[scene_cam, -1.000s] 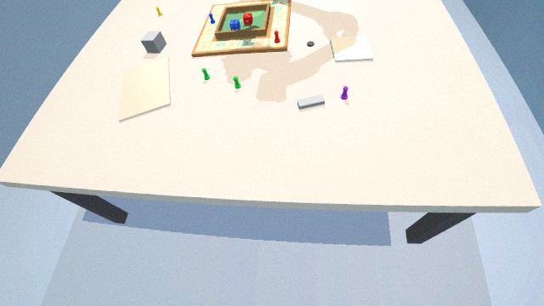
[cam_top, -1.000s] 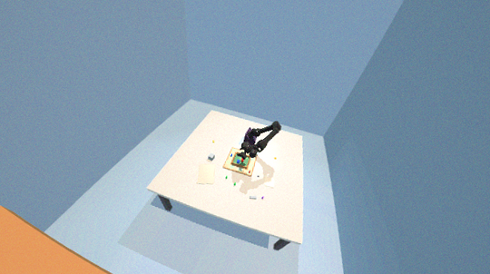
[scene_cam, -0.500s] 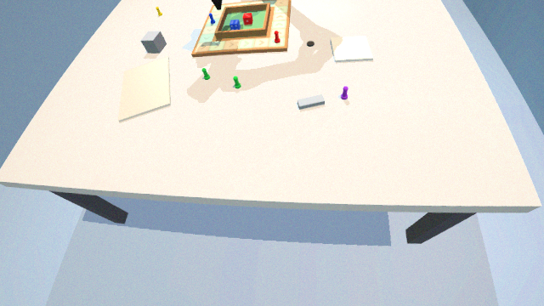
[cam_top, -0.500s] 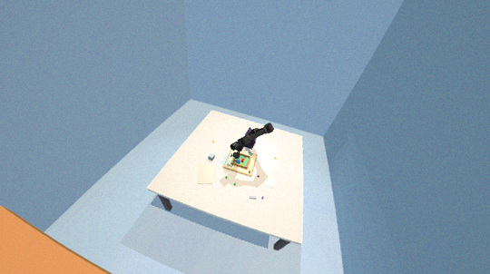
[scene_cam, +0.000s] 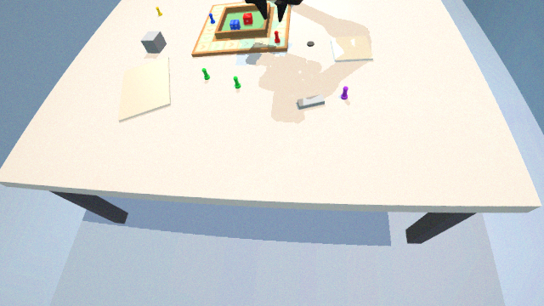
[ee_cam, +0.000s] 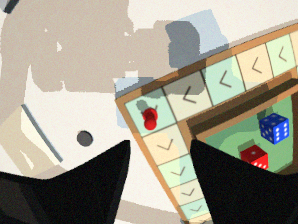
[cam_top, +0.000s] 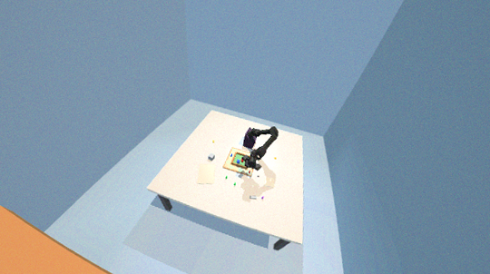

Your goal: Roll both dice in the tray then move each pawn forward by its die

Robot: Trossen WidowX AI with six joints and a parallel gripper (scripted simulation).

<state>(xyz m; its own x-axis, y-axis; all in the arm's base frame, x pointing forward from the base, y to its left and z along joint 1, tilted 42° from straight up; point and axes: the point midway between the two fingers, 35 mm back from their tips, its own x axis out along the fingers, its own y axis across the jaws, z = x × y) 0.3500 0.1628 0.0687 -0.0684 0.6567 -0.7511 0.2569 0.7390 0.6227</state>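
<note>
Now: the red pawn 1 cm to the left of my gripper tip and 5 cm below it. Round my gripper tip: green-floored tray: 9 cm behind, 12 cm to the right, 7 cm below; white pad: 21 cm to the left, 7 cm below; black disc: 1 cm behind, 10 cm to the left, 7 cm below.
</note>
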